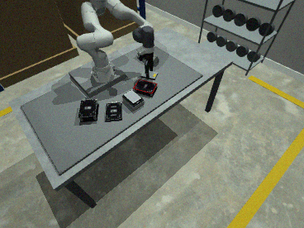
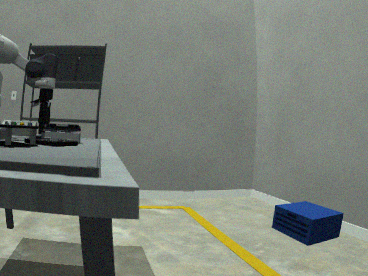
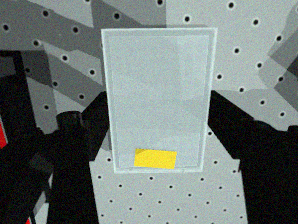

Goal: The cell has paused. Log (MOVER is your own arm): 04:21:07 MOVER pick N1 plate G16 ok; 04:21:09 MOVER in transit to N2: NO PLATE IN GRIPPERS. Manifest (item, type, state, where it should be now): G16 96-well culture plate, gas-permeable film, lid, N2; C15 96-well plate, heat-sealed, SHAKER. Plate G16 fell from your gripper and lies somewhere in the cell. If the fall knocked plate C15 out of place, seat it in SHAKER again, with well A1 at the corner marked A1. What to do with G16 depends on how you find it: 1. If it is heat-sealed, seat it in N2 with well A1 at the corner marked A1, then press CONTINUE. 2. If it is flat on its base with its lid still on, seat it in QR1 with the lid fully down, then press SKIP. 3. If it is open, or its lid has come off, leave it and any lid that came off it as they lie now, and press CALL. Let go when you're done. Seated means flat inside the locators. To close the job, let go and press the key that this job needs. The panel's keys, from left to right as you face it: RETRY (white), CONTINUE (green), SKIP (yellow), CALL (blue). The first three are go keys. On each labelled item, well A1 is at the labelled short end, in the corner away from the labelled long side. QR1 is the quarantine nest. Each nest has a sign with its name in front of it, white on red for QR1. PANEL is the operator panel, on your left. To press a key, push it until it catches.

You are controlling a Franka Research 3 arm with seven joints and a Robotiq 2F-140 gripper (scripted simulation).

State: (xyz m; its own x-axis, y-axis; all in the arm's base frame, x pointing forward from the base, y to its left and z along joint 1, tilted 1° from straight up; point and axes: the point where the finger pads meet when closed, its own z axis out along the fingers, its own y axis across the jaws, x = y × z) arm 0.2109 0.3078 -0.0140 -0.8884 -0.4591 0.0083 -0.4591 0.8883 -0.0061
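Now: the plate lid 1 cm below my hand. Round my hand: blue CALL key (11 cm behind, 12 cm to the left, 4 cm above); then QR1 nest (11 cm ahead, 14 cm to the right, 1 cm above); then yellow SKIP key (16 cm behind, 12 cm to the left, 4 cm above).
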